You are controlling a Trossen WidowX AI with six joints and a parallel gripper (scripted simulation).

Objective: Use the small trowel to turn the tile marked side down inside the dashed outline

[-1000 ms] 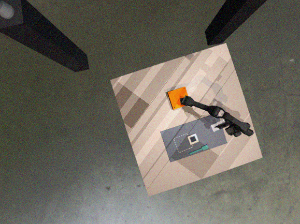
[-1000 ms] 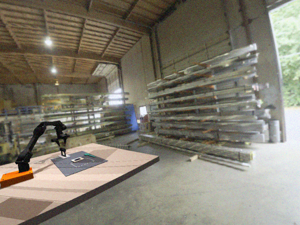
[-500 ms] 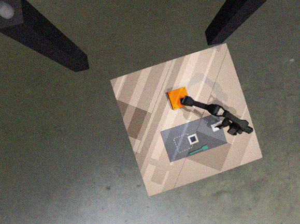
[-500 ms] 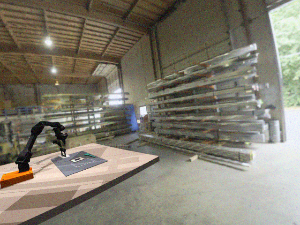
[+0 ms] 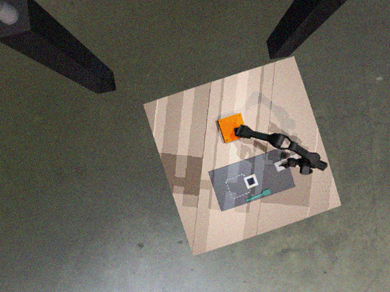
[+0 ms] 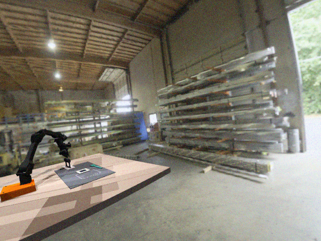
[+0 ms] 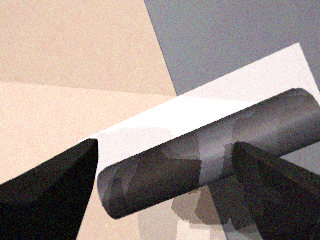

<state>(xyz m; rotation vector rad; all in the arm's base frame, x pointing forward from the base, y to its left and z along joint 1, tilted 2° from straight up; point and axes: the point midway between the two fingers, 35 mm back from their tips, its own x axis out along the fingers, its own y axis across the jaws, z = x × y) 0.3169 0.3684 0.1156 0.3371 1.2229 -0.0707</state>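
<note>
Now: the white tile 80 mm ahead of my gripper tip, 340 mm to the right of it and 100 mm below it. Round my gripper tip: teal trowel (200 mm ahead, 280 mm to the right, 100 mm below).
</note>
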